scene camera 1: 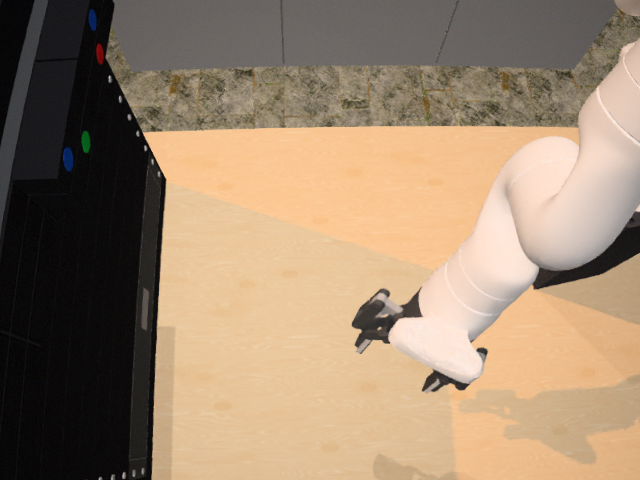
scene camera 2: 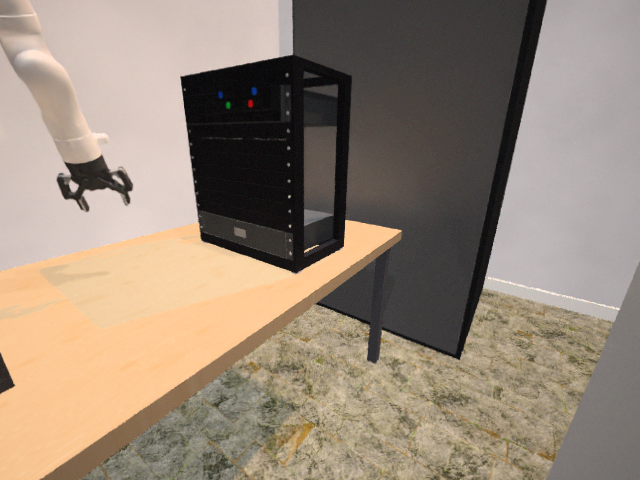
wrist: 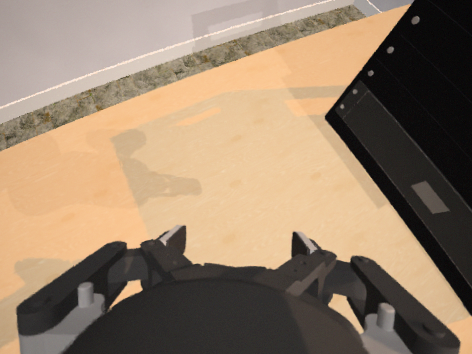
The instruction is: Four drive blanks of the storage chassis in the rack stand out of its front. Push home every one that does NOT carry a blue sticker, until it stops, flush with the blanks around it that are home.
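Frame: origin at the arm's base, x ahead, y left, z up, level; millimetres.
Where they show: gripper, between the fingertips: (scene camera 1: pixel 393 366) (scene camera 2: pixel 108 207) (wrist: pixel 238 240).
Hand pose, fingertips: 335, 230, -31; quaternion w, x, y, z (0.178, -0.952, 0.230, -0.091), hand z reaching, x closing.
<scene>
After its pixels a point has its place, as x, y, z.
The storage chassis is in the upper part of the black rack (scene camera 1: pixel 159 232) @[694, 3, -231] (scene camera 2: pixel 297 155) @[714, -104, 103] (wrist: pixel 382 177) @[680, 211, -226]. Four stickers show on its dark front: a blue sticker (scene camera 1: pixel 68 159) @[634, 120, 261] (scene camera 2: pixel 220 95) @[634, 119, 259], a green sticker (scene camera 1: pixel 85 141) @[636, 89, 234] (scene camera 2: pixel 227 105) @[636, 92, 232], a red sticker (scene camera 1: pixel 99 53) @[642, -2, 235] (scene camera 2: pixel 250 103) @[642, -3, 232] and another blue sticker (scene camera 1: pixel 92 19) @[643, -18, 262] (scene camera 2: pixel 253 90) @[643, -16, 262]. The blanks' outlines are too dark to tell how far each stands out. The chassis front does not show in the wrist view. My gripper (scene camera 1: pixel 395 367) @[335, 230, -31] (scene camera 2: pixel 105 204) @[335, 230, -31] (wrist: pixel 238 240) @[335, 230, -31] is open and empty, above the table, in front of the rack and apart from it.
The rack stands on the wooden table (scene camera 1: pixel 289 206) @[481, -67, -259] (scene camera 2: pixel 170 356) @[284, -163, -259] (wrist: pixel 240 210) @[382, 277, -259]. A grey panel (scene camera 2: pixel 239 232) @[682, 149, -167] (wrist: pixel 430 197) @[682, 147, -166] with a light label is low in the rack. A tall dark cabinet (scene camera 2: pixel 413 155) stands behind the rack.
</scene>
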